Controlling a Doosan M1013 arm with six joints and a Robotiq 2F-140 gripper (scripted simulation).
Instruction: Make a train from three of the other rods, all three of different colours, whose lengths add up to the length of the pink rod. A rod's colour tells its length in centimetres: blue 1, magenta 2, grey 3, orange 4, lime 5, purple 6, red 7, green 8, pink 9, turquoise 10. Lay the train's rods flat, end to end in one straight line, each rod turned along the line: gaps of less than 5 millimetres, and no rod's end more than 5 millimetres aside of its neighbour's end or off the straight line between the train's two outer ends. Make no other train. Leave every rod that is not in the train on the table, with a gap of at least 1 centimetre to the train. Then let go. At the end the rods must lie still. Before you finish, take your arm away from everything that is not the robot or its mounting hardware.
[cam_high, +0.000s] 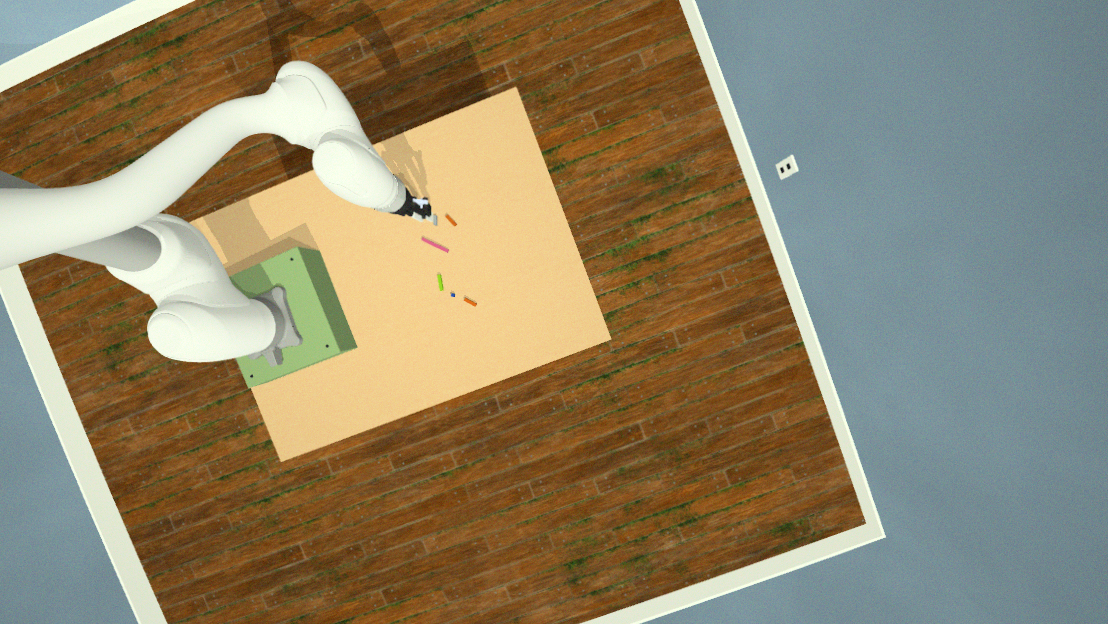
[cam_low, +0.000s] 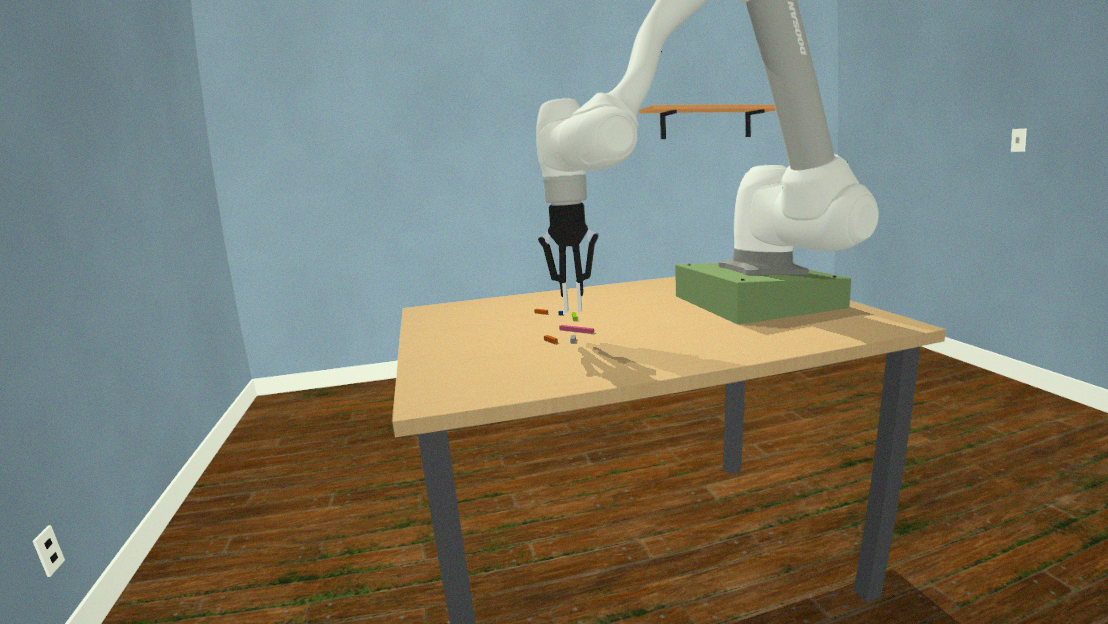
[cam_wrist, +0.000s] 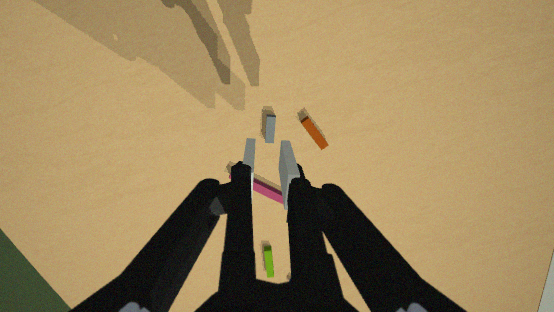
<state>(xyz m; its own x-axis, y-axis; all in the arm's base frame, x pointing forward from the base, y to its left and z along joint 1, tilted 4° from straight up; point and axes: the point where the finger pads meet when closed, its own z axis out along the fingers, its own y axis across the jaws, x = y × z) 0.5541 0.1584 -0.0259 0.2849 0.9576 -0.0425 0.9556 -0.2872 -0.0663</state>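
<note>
My hand is 10 cm above the grey rod. From my hand the other things lie so: blue rod (24 cm to the right, 10 cm below, 1 cm behind); lime rod (19 cm to the right, 10 cm below, 4 cm behind); pink rod (10 cm below, 7 cm to the right, 2 cm behind).
</note>
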